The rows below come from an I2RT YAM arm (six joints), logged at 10 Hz.
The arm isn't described. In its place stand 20 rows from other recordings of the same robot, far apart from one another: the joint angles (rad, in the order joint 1, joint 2, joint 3, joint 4, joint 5, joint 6), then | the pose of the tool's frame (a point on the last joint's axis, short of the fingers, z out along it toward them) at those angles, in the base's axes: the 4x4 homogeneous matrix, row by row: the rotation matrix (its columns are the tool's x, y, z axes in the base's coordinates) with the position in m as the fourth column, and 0 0 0 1 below.
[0.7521, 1.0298, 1.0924, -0.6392, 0.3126, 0.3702] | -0.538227 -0.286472 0.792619 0.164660; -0.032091 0.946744 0.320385 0.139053; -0.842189 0.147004 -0.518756 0.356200; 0 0 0 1
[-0.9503, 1.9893, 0.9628, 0.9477, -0.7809, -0.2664] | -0.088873 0.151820 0.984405 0.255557; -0.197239 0.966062 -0.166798 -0.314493; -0.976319 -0.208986 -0.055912 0.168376; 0 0 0 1
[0.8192, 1.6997, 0.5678, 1.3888, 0.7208, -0.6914] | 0.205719 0.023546 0.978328 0.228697; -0.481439 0.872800 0.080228 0.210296; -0.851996 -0.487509 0.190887 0.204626; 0 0 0 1
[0.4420, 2.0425, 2.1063, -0.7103, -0.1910, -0.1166] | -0.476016 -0.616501 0.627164 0.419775; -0.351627 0.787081 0.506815 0.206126; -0.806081 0.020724 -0.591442 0.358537; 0 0 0 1
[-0.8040, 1.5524, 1.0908, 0.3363, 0.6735, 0.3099] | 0.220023 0.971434 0.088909 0.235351; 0.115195 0.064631 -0.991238 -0.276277; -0.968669 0.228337 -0.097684 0.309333; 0 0 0 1
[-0.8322, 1.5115, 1.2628, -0.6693, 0.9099, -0.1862] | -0.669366 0.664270 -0.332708 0.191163; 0.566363 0.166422 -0.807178 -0.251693; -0.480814 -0.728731 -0.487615 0.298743; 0 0 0 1
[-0.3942, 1.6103, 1.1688, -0.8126, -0.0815, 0.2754] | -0.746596 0.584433 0.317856 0.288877; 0.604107 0.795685 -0.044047 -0.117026; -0.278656 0.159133 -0.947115 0.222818; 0 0 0 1
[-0.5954, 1.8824, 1.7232, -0.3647, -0.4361, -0.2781] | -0.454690 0.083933 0.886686 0.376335; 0.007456 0.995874 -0.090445 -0.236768; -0.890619 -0.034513 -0.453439 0.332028; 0 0 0 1
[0.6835, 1.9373, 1.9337, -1.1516, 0.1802, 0.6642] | -0.906954 -0.007755 0.421158 0.317150; 0.043459 0.992772 0.111869 0.250080; -0.418981 0.119763 -0.900062 0.319343; 0 0 0 1
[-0.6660, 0.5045, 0.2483, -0.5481, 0.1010, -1.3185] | -0.789878 -0.381303 0.480314 0.089772; -0.604584 0.615468 -0.505645 -0.075105; -0.102814 -0.689788 -0.716674 0.158250; 0 0 0 1
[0.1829, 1.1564, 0.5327, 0.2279, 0.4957, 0.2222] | -0.309949 0.348436 0.884604 0.243787; 0.139809 0.937013 -0.320093 0.027873; -0.940418 0.024463 -0.339141 0.220166; 0 0 0 1
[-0.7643, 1.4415, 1.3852, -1.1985, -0.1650, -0.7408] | -0.942139 0.013493 0.334951 0.197404; -0.019010 0.995431 -0.093569 -0.181145; -0.334683 -0.094522 -0.937578 0.317703; 0 0 0 1
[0.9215, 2.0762, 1.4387, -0.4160, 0.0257, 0.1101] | -0.608980 -0.726046 0.319376 0.263501; -0.620577 0.686895 0.378232 0.345612; -0.493992 0.032138 -0.868872 0.151641; 0 0 0 1
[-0.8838, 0.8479, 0.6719, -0.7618, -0.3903, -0.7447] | -0.763841 0.074219 0.641123 0.112150; -0.057101 0.981699 -0.181675 -0.115362; -0.642874 -0.175379 -0.745624 0.241442; 0 0 0 1
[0.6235, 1.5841, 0.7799, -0.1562, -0.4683, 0.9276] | -0.983961 0.093856 0.151694 0.231983; 0.171853 0.726726 0.665084 0.186637; -0.047818 0.680486 -0.731200 0.155965; 0 0 0 1
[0.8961, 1.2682, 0.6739, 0.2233, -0.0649, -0.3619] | 0.077464 -0.844269 0.530291 0.173094; -0.468759 0.438590 0.766748 0.220085; -0.879923 -0.307974 -0.361784 0.238329; 0 0 0 1
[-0.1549, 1.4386, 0.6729, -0.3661, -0.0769, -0.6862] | -0.768938 -0.472607 0.430554 0.247372; -0.519314 0.854518 0.010524 -0.035859; -0.372890 -0.215501 -0.902504 0.149545; 0 0 0 1
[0.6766, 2.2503, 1.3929, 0.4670, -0.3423, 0.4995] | -0.658911 -0.588081 0.469039 0.375385; 0.049537 0.588262 0.807152 0.316780; -0.750588 0.555076 -0.358480 0.131949; 0 0 0 1
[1.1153, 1.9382, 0.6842, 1.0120, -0.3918, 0.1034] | -0.207360 -0.976892 0.051806 0.142618; -0.206460 0.095466 0.973787 0.322048; -0.956230 0.191228 -0.221485 0.120148; 0 0 0 1
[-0.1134, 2.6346, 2.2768, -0.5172, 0.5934, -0.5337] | -0.885454 -0.000587 0.464726 0.561741; -0.323636 0.718431 -0.615725 -0.084011; -0.333512 -0.695598 -0.636328 0.132633; 0 0 0 1
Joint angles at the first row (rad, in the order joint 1, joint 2, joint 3, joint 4, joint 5, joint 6):
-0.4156, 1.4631, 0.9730, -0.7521, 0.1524, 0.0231
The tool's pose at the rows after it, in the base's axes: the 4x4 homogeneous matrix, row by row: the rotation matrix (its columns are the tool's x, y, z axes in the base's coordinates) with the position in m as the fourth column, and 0 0 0 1 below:
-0.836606 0.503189 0.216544 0.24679; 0.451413 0.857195 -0.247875 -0.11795; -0.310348 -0.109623 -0.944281 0.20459; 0 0 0 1
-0.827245 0.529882 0.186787 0.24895; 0.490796 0.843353 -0.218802 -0.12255; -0.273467 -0.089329 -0.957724 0.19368; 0 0 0 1
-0.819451 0.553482 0.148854 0.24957; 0.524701 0.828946 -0.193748 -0.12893; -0.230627 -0.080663 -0.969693 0.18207; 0 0 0 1
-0.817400 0.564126 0.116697 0.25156; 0.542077 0.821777 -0.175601 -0.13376; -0.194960 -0.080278 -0.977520 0.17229; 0 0 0 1
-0.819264 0.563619 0.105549 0.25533; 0.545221 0.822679 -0.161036 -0.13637; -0.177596 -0.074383 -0.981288 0.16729; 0 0 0 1
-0.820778 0.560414 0.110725 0.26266; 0.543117 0.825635 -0.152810 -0.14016; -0.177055 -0.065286 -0.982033 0.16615; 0 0 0 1
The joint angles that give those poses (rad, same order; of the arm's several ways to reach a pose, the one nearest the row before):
-0.4282, 1.4853, 0.9730, -0.7509, 0.1360, 0.0639
-0.4423, 1.5280, 0.9730, -0.7483, 0.1181, 0.0902
-0.4633, 1.5730, 0.9733, -0.7483, 0.1070, 0.1039
-0.4759, 1.6161, 0.9794, -0.7479, 0.1028, 0.1082
-0.4790, 1.6470, 0.9924, -0.7467, 0.0944, 0.1070
-0.4801, 1.6787, 1.0225, -0.7444, 0.0845, 0.1032

